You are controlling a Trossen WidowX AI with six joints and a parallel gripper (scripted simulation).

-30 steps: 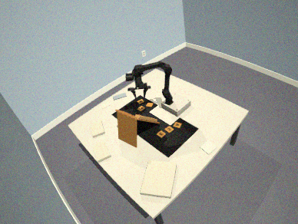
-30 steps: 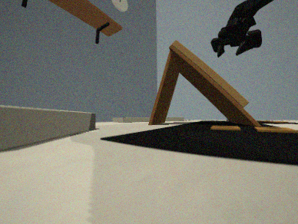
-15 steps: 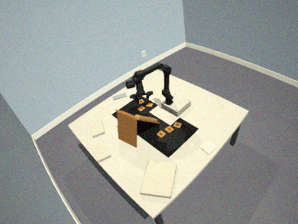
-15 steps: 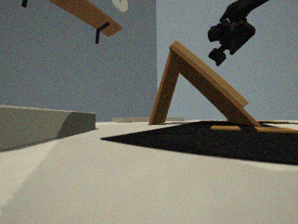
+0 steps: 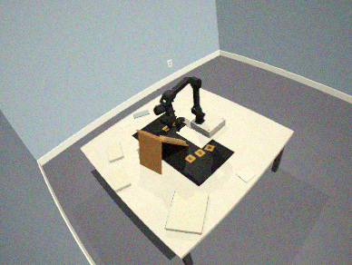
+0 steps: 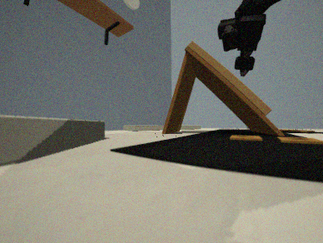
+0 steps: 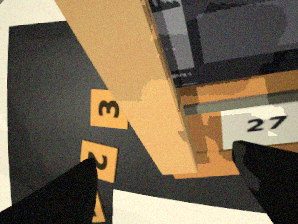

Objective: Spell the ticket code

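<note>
The letter tile is 19 cm below my gripper tip, 14 cm to the left of it and 7 cm behind it. The rest, counted from my gripper tip: grey-blue piece (60 cm to the right, 19 cm below, 15 cm behind); then black mat (19 cm below, 9 cm behind, 3 cm to the right); then white ticket (11 cm below, 7 cm to the right).
</note>
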